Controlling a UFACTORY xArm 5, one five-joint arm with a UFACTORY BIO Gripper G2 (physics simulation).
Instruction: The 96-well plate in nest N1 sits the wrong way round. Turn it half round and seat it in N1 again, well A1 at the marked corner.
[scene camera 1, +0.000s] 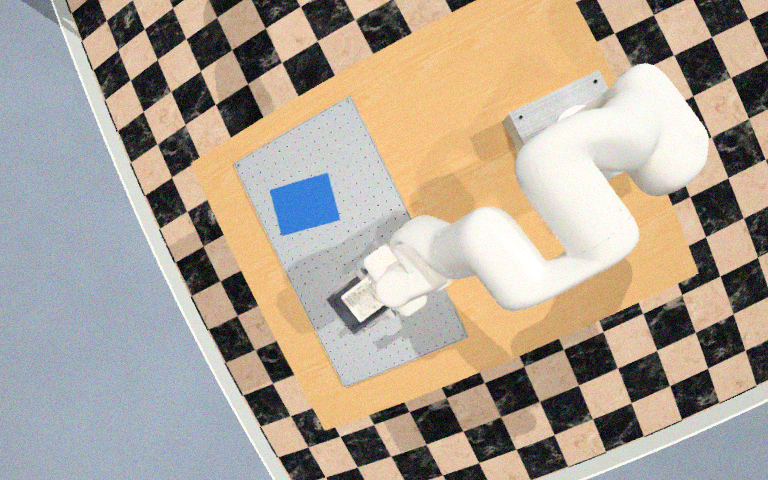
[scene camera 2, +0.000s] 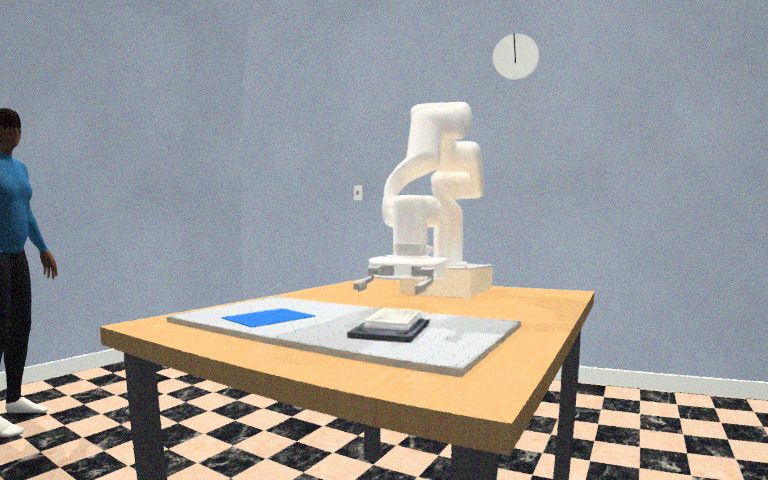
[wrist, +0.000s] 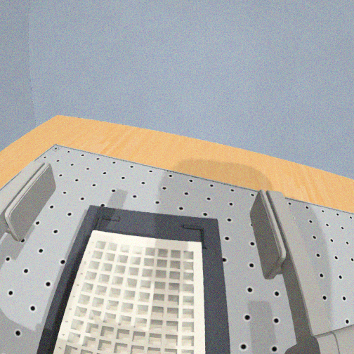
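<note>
The off-white 96-well plate (scene camera 1: 361, 300) (scene camera 2: 393, 318) (wrist: 135, 295) lies on the dark nest N1 (scene camera 1: 342, 313) (scene camera 2: 379, 335) (wrist: 150, 225). In the wrist view a strip of the nest with two corner outlines shows beyond the plate's far edge. Whether the plate is fully down cannot be told. Small marks run along its left edge; well A1 and the marked corner cannot be made out. My gripper (scene camera 2: 390, 287) (wrist: 149, 218) is open and empty, above the plate. Its fingers stand wide apart, clear of both long sides. In scene camera 1 the arm's wrist hides part of plate and nest.
The nest stands on a grey perforated board (scene camera 1: 362, 141) (scene camera 2: 441, 353) (wrist: 237, 277) on the wooden table (scene camera 1: 464, 73) (scene camera 2: 339, 373) (wrist: 125, 142). A flat blue rectangle (scene camera 1: 304, 203) (scene camera 2: 269, 317) lies on the same board. The arm's base block (scene camera 1: 546, 110) stands at the table's far side.
</note>
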